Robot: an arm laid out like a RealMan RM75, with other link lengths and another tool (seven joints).
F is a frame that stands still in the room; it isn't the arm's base.
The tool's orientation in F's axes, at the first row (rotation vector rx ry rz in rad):
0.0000 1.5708 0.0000
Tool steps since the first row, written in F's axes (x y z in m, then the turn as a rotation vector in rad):
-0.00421 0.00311 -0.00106 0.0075 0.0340 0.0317
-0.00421 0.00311 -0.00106 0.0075 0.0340 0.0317
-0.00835 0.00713 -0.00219 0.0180 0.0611 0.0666
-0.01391 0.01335 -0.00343 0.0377 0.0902 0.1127
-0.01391 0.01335 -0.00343 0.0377 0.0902 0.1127
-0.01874 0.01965 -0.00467 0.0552 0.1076 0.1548
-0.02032 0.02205 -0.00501 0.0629 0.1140 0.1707
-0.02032 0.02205 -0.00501 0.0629 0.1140 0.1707
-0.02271 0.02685 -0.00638 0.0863 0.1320 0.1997
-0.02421 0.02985 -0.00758 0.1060 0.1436 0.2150
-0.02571 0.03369 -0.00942 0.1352 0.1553 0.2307
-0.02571 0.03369 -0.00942 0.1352 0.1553 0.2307
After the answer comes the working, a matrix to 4 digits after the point.
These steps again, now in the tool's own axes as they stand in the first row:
0.00106 0.00311 -0.00421 -0.0317 0.0340 0.0075
0.00106 0.00311 -0.00421 -0.0317 0.0340 0.0075
0.00219 0.00713 -0.00835 -0.0666 0.0611 0.0180
0.00343 0.01335 -0.01391 -0.1127 0.0902 0.0377
0.00343 0.01335 -0.01391 -0.1127 0.0902 0.0377
0.00467 0.01965 -0.01874 -0.1548 0.1076 0.0552
0.00501 0.02205 -0.02032 -0.1707 0.1140 0.0629
0.00501 0.02205 -0.02032 -0.1707 0.1140 0.0629
0.00638 0.02685 -0.02271 -0.1997 0.1320 0.0863
0.00758 0.02985 -0.02421 -0.2150 0.1436 0.1060
0.00942 0.03369 -0.02571 -0.2307 0.1553 0.1352
0.00942 0.03369 -0.02571 -0.2307 0.1553 0.1352

The tool's axes in the first row as the columns of a matrix, in F's axes (rounded; the answer above uses it unrounded):
0.0000 0.0000 1.0000
0.0000 1.0000 0.0000
-1.0000 0.0000 0.0000

